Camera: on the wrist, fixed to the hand. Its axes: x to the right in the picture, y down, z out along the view.
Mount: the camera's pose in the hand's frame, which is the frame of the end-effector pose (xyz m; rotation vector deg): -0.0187 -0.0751 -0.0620 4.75 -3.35 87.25
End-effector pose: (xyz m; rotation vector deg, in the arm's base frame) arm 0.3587 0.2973 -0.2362 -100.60 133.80 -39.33
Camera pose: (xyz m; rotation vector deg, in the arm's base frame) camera 0.4069 0.3156 -0.1515 17.17 148.63 -20.31
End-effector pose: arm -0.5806 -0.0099 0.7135 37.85 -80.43 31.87
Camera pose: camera -0.4859 -0.0182 0.6853 -28.46 -101.26 101.23
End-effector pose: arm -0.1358 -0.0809 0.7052 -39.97 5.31 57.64
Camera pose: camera -0.0713 -0.1561 0.7009 -25.11 38.93 140.18
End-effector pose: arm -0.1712 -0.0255 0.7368 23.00 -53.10 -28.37
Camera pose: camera -0.1463 -0.0692 0.6513 -17.49 -59.99 53.15
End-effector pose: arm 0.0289 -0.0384 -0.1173 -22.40 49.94 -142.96
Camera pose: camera -0.0053 0.0547 -0.1181 12.33 35.19 -61.75
